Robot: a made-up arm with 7 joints.
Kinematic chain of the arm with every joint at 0, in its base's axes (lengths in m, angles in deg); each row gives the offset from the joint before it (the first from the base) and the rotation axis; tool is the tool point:
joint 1: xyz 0 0 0.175 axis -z
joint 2: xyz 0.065 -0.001 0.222 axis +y
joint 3: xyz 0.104 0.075 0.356 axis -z
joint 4: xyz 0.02 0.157 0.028 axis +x
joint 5: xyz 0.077 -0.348 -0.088 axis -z
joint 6: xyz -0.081 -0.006 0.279 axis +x
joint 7: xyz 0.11 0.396 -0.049 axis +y
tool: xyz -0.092 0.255 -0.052
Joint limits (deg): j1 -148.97..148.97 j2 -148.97..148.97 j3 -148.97..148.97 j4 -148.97..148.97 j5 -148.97..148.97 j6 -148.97..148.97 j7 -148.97..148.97
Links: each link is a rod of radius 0.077 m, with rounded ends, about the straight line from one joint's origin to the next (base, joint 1, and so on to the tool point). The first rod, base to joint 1, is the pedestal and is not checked.
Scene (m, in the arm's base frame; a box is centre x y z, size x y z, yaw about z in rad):
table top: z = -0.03
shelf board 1: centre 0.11 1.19 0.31 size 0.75 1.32 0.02 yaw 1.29
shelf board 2: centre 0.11 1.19 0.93 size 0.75 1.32 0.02 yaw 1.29
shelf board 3: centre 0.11 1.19 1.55 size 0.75 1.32 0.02 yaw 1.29
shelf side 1: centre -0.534 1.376 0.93 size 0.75 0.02 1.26 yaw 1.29
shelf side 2: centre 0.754 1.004 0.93 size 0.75 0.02 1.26 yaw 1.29
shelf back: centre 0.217 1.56 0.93 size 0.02 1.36 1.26 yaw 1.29
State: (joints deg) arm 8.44 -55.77 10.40 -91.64 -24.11 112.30 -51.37
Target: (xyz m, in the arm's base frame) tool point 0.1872 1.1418 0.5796
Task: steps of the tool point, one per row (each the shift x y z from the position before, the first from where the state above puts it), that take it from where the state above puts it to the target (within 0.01 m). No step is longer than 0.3 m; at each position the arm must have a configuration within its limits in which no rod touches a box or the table.
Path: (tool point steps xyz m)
1: -0.0736 -0.1036 -0.0205
2: -0.0491 -0.1687 0.0107
3: -0.0208 -0.2255 0.0099
4: 0.1366 0.0860 -0.2465
5: 0.1201 -0.0375 -0.2276
6: 0.0862 -0.1321 -0.1589
7: 0.0332 0.1559 -0.0388
8: 0.0306 0.1427 -0.0304
9: 0.0311 0.1289 -0.0094
10: 0.0373 0.1130 0.0211
11: 0.0502 0.0919 0.0576

